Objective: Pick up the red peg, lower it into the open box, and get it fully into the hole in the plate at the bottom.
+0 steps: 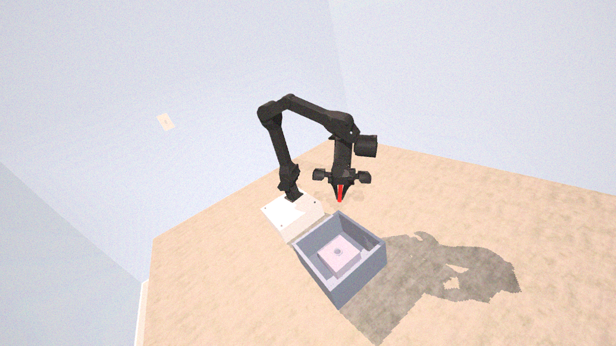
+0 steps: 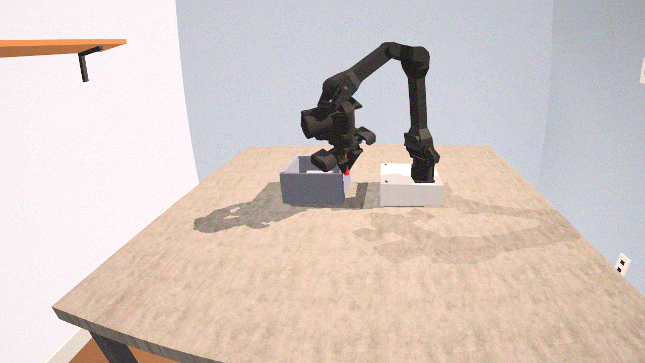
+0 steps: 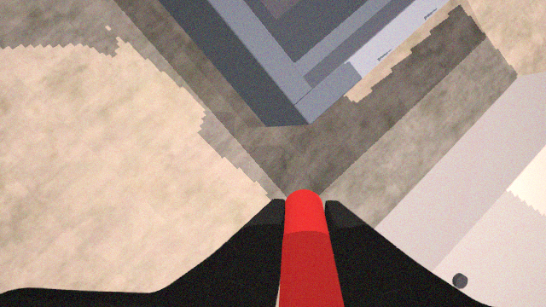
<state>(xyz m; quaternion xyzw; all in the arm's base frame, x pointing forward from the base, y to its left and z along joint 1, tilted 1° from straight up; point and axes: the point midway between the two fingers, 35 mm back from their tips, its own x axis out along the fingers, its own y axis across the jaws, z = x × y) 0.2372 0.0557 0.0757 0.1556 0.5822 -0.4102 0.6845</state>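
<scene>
My gripper tip is 140 mm to the left of the pale plate, 90 mm short of it and 70 mm above it. Also, from my gripper tip: grey box 140 mm to the right, 90 mm below, 90 mm ahead; red peg 30 mm above, 10 mm to the left.
</scene>
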